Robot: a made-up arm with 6 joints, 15 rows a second.
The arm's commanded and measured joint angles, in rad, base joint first. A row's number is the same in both.
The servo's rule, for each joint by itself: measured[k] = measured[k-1] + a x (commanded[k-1-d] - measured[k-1]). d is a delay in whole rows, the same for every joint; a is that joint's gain. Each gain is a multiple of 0.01, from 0.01 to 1. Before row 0 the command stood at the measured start. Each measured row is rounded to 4 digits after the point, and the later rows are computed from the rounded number. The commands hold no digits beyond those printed.
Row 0, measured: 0.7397 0.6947 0.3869 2.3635 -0.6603 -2.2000
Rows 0 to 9, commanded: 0.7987 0.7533 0.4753 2.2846 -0.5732 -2.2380; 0.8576 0.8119 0.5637 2.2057 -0.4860 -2.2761; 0.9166 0.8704 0.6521 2.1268 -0.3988 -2.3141; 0.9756 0.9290 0.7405 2.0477 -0.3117 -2.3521; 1.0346 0.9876 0.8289 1.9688 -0.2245 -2.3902; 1.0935 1.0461 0.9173 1.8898 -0.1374 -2.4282; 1.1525 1.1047 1.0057 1.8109 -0.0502 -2.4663; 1.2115 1.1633 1.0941 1.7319 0.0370 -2.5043; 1.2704 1.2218 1.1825 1.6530 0.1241 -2.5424; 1.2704 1.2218 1.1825 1.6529 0.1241 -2.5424
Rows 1 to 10, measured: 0.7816 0.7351 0.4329 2.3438 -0.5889 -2.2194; 0.8356 0.7881 0.5009 2.3093 -0.5045 -2.2483; 0.8931 0.8449 0.5795 2.2637 -0.4178 -2.2819; 0.9517 0.9029 0.6632 2.2097 -0.3308 -2.3177; 1.0106 0.9613 0.7494 2.1495 -0.2436 -2.3547; 1.0695 1.0198 0.8367 2.0846 -0.1565 -2.3922; 1.1284 1.0784 0.9246 2.0162 -0.0693 -2.4300; 1.1874 1.1370 1.0127 1.9451 0.0179 -2.4679; 1.2463 1.1955 1.1010 1.8721 0.1050 -2.5059; 1.2634 1.2136 1.1434 1.8173 0.1207 -2.5245
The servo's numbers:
d 0
a 0.71 0.69 0.52 0.25 0.82 0.51

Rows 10 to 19, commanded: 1.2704 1.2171 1.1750 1.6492 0.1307 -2.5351; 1.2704 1.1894 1.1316 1.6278 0.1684 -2.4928; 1.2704 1.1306 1.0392 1.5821 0.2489 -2.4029; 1.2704 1.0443 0.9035 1.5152 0.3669 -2.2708; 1.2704 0.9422 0.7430 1.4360 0.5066 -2.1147; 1.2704 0.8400 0.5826 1.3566 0.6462 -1.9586; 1.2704 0.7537 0.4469 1.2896 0.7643 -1.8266; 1.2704 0.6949 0.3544 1.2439 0.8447 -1.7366; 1.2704 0.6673 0.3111 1.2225 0.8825 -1.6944; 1.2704 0.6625 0.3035 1.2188 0.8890 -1.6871
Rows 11 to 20, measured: 1.2684 1.2160 1.1598 1.7753 0.1289 -2.5299; 1.2698 1.1976 1.1451 1.7384 0.1613 -2.5110; 1.2702 1.1514 1.0900 1.6993 0.2331 -2.4559; 1.2703 1.0775 0.9930 1.6533 0.3428 -2.3615; 1.2704 0.9841 0.8630 1.5990 0.4771 -2.2356; 1.2704 0.8847 0.7172 1.5384 0.6158 -2.0943; 1.2704 0.7943 0.5766 1.4762 0.7376 -1.9578; 1.2704 0.7257 0.4611 1.4181 0.8254 -1.8450; 1.2704 0.6854 0.3831 1.3692 0.8722 -1.7682; 1.2704 0.6696 0.3417 1.3316 0.8860 -1.7268
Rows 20 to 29, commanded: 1.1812 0.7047 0.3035 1.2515 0.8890 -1.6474; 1.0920 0.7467 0.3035 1.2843 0.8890 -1.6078; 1.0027 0.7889 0.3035 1.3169 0.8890 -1.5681; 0.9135 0.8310 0.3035 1.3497 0.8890 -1.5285; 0.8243 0.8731 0.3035 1.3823 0.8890 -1.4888; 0.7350 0.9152 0.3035 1.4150 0.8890 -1.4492; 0.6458 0.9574 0.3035 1.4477 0.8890 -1.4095; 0.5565 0.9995 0.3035 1.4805 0.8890 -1.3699; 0.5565 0.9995 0.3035 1.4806 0.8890 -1.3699; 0.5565 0.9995 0.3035 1.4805 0.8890 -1.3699
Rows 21 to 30, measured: 1.2071 0.6938 0.3218 1.3116 0.8885 -1.6863; 1.1254 0.7303 0.3123 1.3048 0.8889 -1.6463; 1.0383 0.7707 0.3077 1.3078 0.8890 -1.6064; 0.9497 0.8123 0.3055 1.3183 0.8890 -1.5667; 0.8607 0.8543 0.3045 1.3343 0.8890 -1.5270; 0.7715 0.8963 0.3040 1.3545 0.8890 -1.4873; 0.6823 0.9385 0.3037 1.3778 0.8890 -1.4476; 0.5930 0.9806 0.3036 1.4035 0.8890 -1.4080; 0.5671 0.9936 0.3035 1.4228 0.8890 -1.3886; 0.5596 0.9977 0.3035 1.4372 0.8890 -1.3791
